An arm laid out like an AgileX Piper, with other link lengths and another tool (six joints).
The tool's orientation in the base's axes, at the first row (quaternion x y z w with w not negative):
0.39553, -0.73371, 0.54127, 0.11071
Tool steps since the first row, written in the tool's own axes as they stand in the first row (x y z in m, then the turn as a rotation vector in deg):
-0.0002, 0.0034, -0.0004, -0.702, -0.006, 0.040
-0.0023, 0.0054, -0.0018, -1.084, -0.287, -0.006
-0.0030, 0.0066, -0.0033, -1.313, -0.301, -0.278
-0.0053, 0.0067, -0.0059, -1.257, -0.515, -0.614
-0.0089, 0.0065, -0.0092, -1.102, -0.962, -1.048
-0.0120, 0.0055, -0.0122, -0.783, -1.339, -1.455
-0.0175, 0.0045, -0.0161, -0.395, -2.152, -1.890
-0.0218, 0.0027, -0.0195, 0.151, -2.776, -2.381
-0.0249, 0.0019, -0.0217, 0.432, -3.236, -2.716
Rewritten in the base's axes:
-0.0024, 0.0008, -0.0024, 0.480, 0.287, -0.426
-0.0027, 0.0032, -0.0045, 0.918, 0.476, -0.435
-0.0035, 0.0050, -0.0052, 1.007, 0.819, -0.454
-0.0027, 0.0083, -0.0056, 1.030, 1.068, -0.139
-0.0011, 0.0129, -0.0063, 1.125, 1.334, 0.437
0.0009, 0.0168, -0.0062, 1.070, 1.508, 1.051
0.0042, 0.0227, -0.0072, 1.266, 1.631, 2.024
0.0074, 0.0275, -0.0072, 1.211, 1.749, 2.978
0.0094, 0.0308, -0.0076, 1.258, 1.869, 3.600

